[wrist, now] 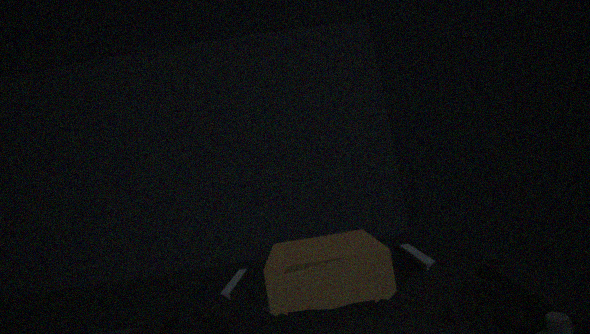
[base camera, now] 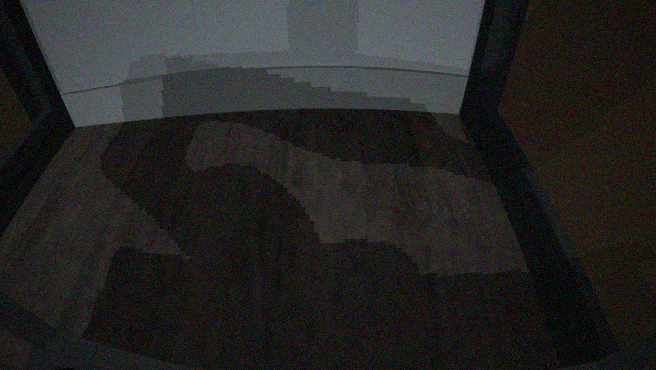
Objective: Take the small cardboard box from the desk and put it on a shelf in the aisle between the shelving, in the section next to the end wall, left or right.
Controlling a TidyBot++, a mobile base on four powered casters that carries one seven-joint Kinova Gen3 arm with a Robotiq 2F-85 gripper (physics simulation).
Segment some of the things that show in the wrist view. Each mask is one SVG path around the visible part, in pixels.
A cardboard box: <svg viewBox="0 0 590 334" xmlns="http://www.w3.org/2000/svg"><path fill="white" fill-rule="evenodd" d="M390 249L363 229L273 244L263 270L270 313L274 316L281 313L288 315L289 312L335 309L352 303L375 300L377 303L380 299L389 300L397 291Z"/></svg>
